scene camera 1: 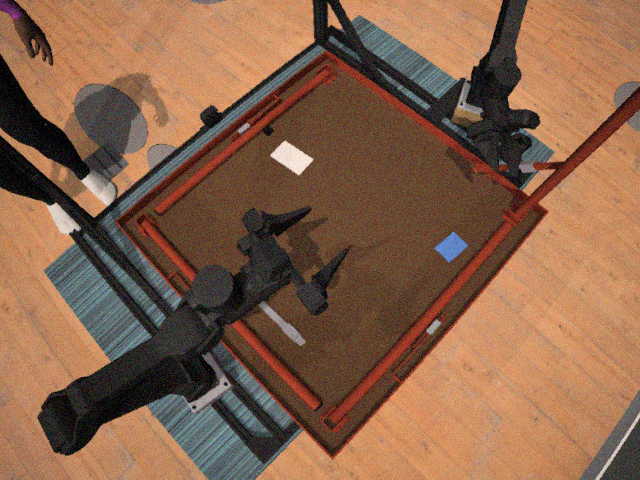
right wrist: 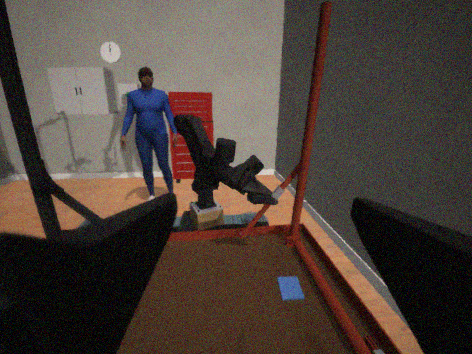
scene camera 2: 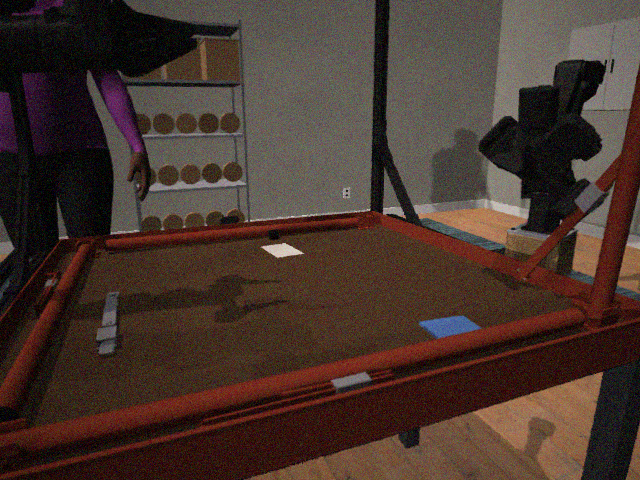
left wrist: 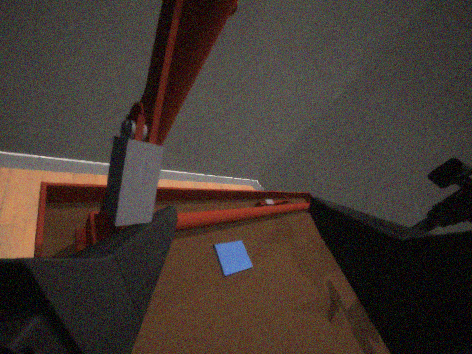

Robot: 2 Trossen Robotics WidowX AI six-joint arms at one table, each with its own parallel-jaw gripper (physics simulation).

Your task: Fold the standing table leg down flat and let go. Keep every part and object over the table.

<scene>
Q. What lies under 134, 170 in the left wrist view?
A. A grey sleeve.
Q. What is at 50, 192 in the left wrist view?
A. A red-rimmed tabletop.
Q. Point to a blue square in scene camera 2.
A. At 438, 328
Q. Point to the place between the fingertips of the left gripper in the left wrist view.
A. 243, 208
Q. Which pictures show the left gripper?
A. Scene camera 1, the right wrist view, scene camera 2 and the left wrist view: all of them.
</scene>
